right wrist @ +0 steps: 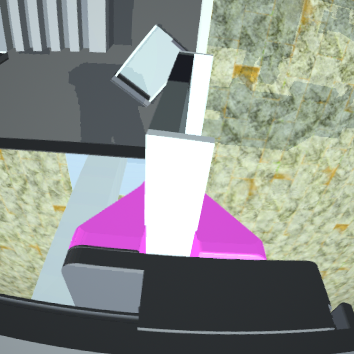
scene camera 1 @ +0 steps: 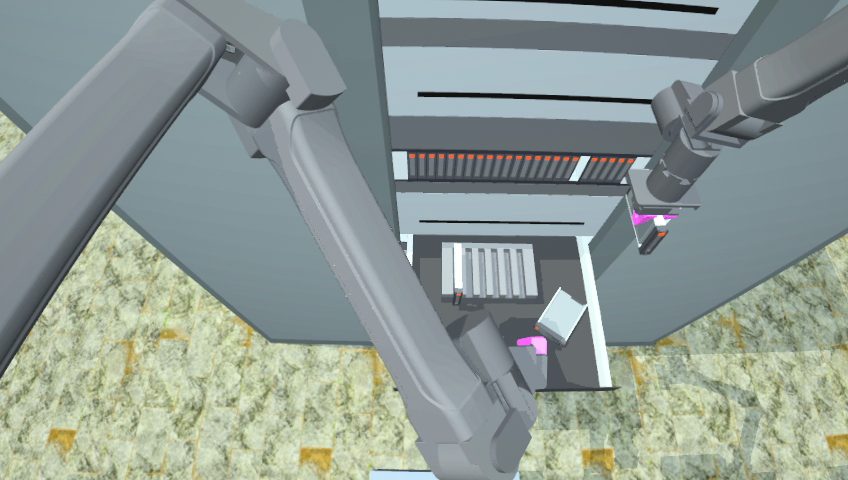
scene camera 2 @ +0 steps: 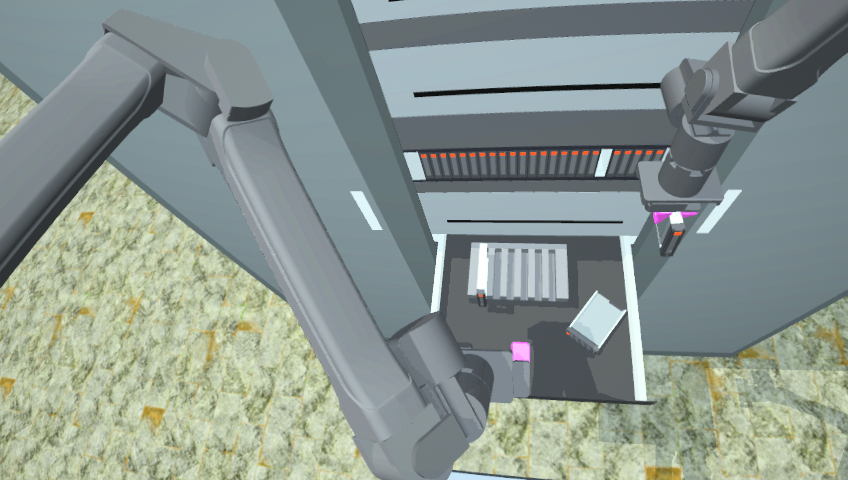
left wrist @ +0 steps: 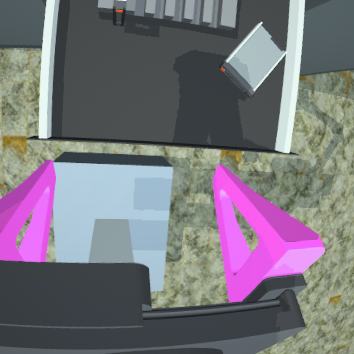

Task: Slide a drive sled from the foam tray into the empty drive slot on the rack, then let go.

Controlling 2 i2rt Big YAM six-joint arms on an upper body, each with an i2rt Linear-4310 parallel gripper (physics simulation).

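Places are measured from the left arm's base along level axes (x back, y left, z down), in metres.
Pixels of known places: left gripper, between the fingertips: (scene camera 2: 478,348) (left wrist: 136,169); right gripper, between the fingertips: (scene camera 1: 637,221) (scene camera 2: 659,219).
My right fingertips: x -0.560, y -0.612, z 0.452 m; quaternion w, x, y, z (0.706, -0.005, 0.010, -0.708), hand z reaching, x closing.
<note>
For each thing: its top centre in the pictures, then the offset to it from my right fingertips. Level surfaces: height alone.
- white drive sled, centre of its top: (right wrist: 173,285) (scene camera 1: 656,198) dz -0.065, dx -0.003, dy -0.003 m
- ribbed foam tray, centre of its top: (right wrist: 31,7) (scene camera 2: 517,269) (scene camera 1: 488,268) dz +0.294, dx -0.045, dy +0.211 m
- dark pull-out shelf, height of its surface: dz +0.349 m
- stone floor, height of its surface: dz +1.356 m
My right gripper (right wrist: 170,175) (scene camera 1: 645,224) is shut on a white drive sled (right wrist: 179,165) (scene camera 1: 653,237) and holds it at the far right, just below the rack's row of drives (scene camera 1: 494,166) (scene camera 2: 513,163). A light gap (scene camera 1: 579,168) (scene camera 2: 603,162) breaks that row near its right end. The ribbed foam tray (scene camera 1: 529,271) (scene camera 2: 561,273) lies on the dark shelf and holds one sled (scene camera 1: 457,269) (scene camera 2: 482,269) at its left. Another sled (scene camera 1: 562,316) (scene camera 2: 595,321) (left wrist: 253,57) (right wrist: 149,64) lies tilted on the shelf. My left gripper (left wrist: 136,169) (scene camera 1: 532,343) (scene camera 2: 520,351) is open and empty over the shelf's front edge.
The dark pull-out shelf (scene camera 1: 565,371) (left wrist: 105,88) has white side rails (scene camera 1: 594,310) (left wrist: 288,88). The left arm (scene camera 1: 351,238) crosses the scene views. Grey cabinet walls (scene camera 1: 255,214) stand either side, with stone floor (scene camera 1: 279,405) in front.
</note>
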